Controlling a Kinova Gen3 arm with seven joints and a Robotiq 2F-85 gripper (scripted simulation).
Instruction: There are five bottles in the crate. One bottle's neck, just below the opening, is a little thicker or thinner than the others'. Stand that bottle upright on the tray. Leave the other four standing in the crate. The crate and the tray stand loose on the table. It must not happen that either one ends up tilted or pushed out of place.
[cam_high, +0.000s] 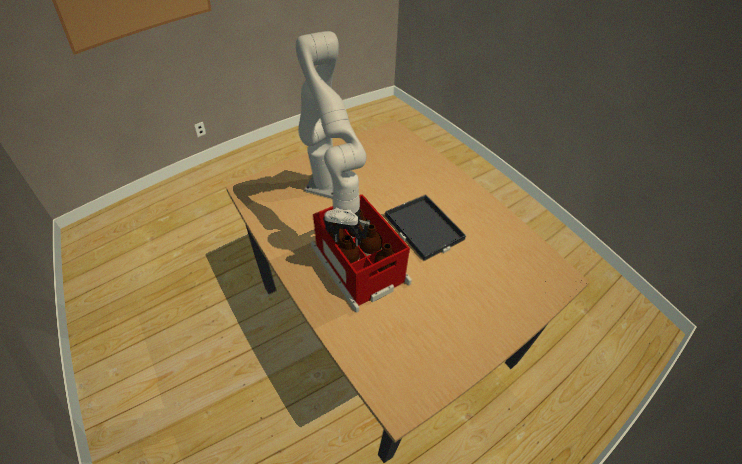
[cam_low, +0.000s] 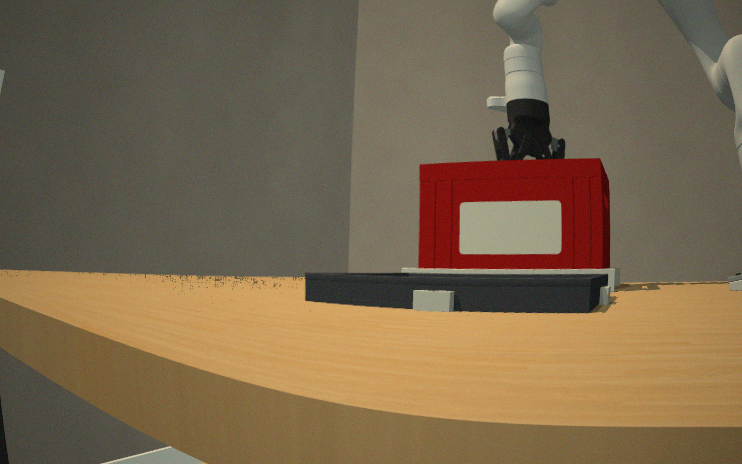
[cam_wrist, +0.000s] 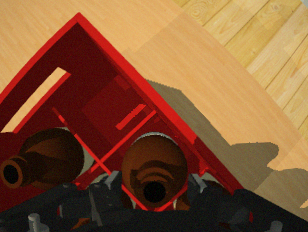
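Right now the red crate is 70 mm below my hand and 40 mm to the left of it. From my hand the other things lie so: dark grey tray 330 mm to the left, 140 mm below, 70 mm behind; then glass bottle 100 mm to the left, 80 mm ahead, 70 mm below.
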